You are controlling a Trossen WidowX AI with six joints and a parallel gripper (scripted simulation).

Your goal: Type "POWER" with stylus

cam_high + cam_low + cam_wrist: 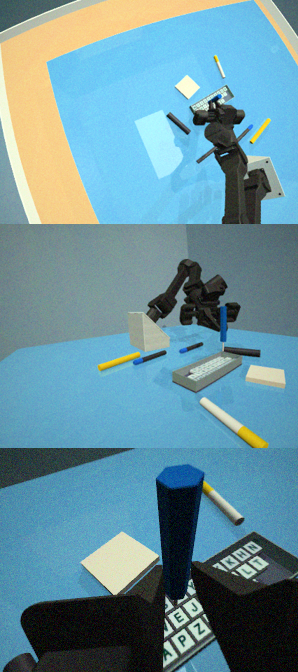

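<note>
Right now my gripper tip is 110 mm short of the cream notepad, 100 mm above it and 30 mm to the right of it. Also, from my gripper tip: dark rod 140 mm to the left, 90 mm below, 20 mm behind; then blue stylus 20 mm below; then stylus tip 50 mm below.
</note>
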